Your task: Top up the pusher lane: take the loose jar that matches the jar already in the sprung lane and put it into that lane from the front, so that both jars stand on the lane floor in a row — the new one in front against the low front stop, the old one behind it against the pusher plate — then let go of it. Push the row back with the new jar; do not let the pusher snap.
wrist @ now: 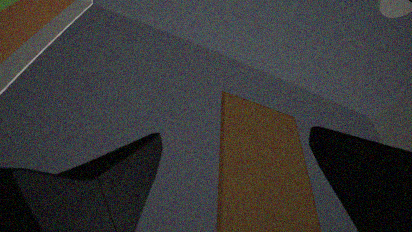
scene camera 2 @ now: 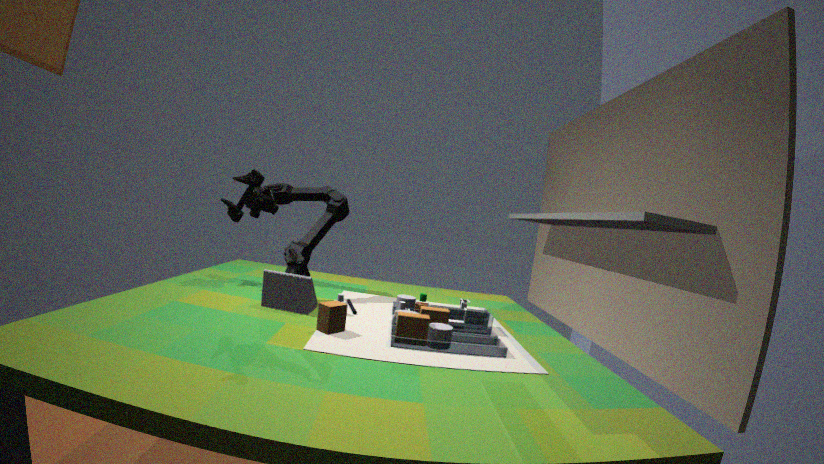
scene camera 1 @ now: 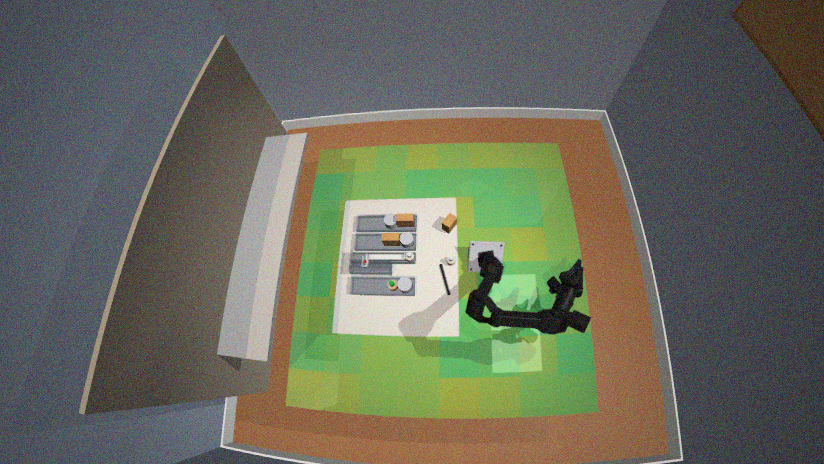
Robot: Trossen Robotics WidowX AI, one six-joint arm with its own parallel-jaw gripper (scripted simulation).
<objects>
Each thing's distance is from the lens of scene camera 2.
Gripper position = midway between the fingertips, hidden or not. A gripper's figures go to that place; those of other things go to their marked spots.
my gripper (scene camera 2: pixel 227 188): 130 cm
brown box (scene camera 2: pixel 331 319): 90 cm
</objects>
